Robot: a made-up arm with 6 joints. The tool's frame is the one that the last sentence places. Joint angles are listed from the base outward.
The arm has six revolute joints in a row. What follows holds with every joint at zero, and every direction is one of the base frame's.
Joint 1 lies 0.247 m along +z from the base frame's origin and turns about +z.
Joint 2 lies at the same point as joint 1 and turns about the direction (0, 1, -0.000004).
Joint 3 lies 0.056 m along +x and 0.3 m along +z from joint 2 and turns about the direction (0, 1, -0.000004).
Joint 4 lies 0.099 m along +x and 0.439 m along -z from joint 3 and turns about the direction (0, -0.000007, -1).
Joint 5 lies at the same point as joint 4 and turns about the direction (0, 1, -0.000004).
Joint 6 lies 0.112 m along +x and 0.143 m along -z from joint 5 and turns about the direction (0, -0.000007, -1).
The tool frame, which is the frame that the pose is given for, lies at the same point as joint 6; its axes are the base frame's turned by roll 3.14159, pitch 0 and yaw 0 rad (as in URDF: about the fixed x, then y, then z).
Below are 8 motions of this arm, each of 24 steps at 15 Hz.
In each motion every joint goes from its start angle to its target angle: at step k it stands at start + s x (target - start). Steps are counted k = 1, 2, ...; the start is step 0. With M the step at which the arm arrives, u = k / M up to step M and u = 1 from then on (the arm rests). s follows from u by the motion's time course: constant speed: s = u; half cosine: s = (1 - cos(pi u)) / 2; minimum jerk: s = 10 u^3 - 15 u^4 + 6 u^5.
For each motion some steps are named. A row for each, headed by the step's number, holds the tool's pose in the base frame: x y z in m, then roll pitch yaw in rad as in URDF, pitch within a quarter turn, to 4 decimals.
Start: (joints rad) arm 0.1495 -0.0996 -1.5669 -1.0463 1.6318 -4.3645
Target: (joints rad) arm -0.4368 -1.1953 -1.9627 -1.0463 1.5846 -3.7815
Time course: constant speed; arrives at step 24
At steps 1, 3, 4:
1: 0.5557 -0.0604 0.6611 -2.4344 -0.8478 -2.2728
3: 0.5072 -0.0906 0.7264 -2.2872 -0.7157 -2.4468
4: 0.4794 -0.1041 0.7572 -2.2287 -0.6449 -2.5184

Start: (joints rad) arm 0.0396 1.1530 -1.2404 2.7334 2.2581 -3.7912
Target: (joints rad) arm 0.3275 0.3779 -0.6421 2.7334 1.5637 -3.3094
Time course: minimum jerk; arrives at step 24
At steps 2, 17, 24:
2: 0.5962 0.0966 -0.0916 0.5893 -0.5873 2.7443
17: 0.5120 0.2127 0.0192 0.7952 -1.1115 3.0041
24: 0.4822 0.2234 0.0322 0.8475 -1.2113 3.0094

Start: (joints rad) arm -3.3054 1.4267 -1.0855 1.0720 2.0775 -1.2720
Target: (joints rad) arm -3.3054 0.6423 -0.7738 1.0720 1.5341 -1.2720
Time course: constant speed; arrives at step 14
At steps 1, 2, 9, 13, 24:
1: -0.1979 -0.1259 -0.2046 -0.8771 0.5066 -2.5897
2: -0.2110 -0.1223 -0.1985 -0.9440 0.4878 -2.6118
9: -0.2953 -0.0925 -0.1442 -1.3858 0.3268 -2.7521
13: -0.3361 -0.0719 -0.1043 -1.6164 0.2127 -2.8181
24: -0.3453 -0.0665 -0.0934 -1.6717 0.1819 -2.8328

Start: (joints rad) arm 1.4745 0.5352 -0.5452 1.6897 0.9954 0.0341
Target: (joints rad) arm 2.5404 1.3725 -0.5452 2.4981 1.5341 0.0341
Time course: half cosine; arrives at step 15
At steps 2, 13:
2: -0.0470 0.3048 -0.1429 3.0381 1.0115 -0.3100
13: -0.0922 -0.0373 -0.2768 2.4741 0.7115 -0.6327

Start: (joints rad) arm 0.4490 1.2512 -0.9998 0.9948 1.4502 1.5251
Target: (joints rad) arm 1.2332 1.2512 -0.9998 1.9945 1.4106 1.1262
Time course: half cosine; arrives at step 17
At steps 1, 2, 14, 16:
1: 0.1232 0.1810 -0.2690 1.5547 -0.1623 -2.1047
2: 0.1213 0.1860 -0.2698 1.5611 -0.1556 -2.1102
14: 0.0074 0.3188 -0.3011 1.8121 0.1669 -2.2271
16: -0.0036 0.3244 -0.3033 1.8320 0.1970 -2.2287

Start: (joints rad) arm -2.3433 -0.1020 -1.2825 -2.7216 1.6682 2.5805
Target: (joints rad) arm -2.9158 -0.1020 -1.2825 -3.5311 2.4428 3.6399
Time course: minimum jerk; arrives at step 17
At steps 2, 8, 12, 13, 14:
2: -0.4624 -0.3800 0.6884 -0.3051 -0.2812 0.2265
8: -0.4737 -0.2738 0.7335 -0.0837 0.2485 0.4248
12: -0.4530 -0.1971 0.7417 0.4638 0.4119 0.8717
13: -0.4482 -0.1856 0.7397 0.5656 0.3883 0.9545
14: -0.4447 -0.1776 0.7377 0.6349 0.3627 1.0102

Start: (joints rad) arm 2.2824 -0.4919 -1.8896 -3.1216 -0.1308 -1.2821
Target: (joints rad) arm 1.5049 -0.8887 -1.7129 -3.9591 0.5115 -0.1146
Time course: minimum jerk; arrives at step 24
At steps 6, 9, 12, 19, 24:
6: -0.1694 0.2454 0.9446 -0.7707 0.2469 0.8717
9: -0.1036 0.2368 0.9727 -0.6179 0.2320 0.8263
12: -0.0322 0.1977 1.0058 -0.4561 0.1536 0.7851
19: 0.0254 0.0702 1.0482 -0.3585 -0.1143 0.7121
24: 0.0235 0.0503 1.0513 -0.3726 -0.1559 0.7027

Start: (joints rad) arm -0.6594 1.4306 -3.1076 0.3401 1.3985 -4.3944
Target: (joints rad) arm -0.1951 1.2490 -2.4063 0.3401 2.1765 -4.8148
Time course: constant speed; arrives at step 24
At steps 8, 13, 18, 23, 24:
8: 0.7591 -0.3613 0.1715 2.9249 0.3061 -2.2834
13: 0.7555 -0.2661 0.1173 2.6802 0.2955 -2.1259
18: 0.7323 -0.1739 0.0753 2.4299 0.3242 -1.9828
23: 0.6932 -0.0892 0.0464 2.1725 0.3838 -1.8691
24: 0.6839 -0.0735 0.0422 2.1197 0.3983 -1.8511

